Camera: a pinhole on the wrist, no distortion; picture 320 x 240 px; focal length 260.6 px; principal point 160.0 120.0 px. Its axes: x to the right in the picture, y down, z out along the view. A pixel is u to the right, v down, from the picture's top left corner.
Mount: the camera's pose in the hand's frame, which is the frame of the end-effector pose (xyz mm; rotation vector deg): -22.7 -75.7 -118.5 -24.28 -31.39 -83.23
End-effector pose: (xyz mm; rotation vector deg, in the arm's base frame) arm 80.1 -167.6 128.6 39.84 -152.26 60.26
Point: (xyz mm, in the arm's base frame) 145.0 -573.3 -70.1
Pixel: outside the picture
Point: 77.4 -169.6 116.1
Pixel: 175.9 181.1
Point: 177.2 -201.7 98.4
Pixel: 288.0 35.7
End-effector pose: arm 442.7 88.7 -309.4 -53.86 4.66 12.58
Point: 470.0 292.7 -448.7
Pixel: 65.1 230.8
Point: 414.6 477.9 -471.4
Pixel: 85.5 187.9
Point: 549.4 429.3 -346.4
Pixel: outside the picture
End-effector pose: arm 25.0 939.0 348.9 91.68 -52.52 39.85
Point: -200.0 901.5 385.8
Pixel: 32.7 98.0
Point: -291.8 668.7 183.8
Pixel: 167.1 32.5
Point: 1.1 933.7 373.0
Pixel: 131.5 197.3
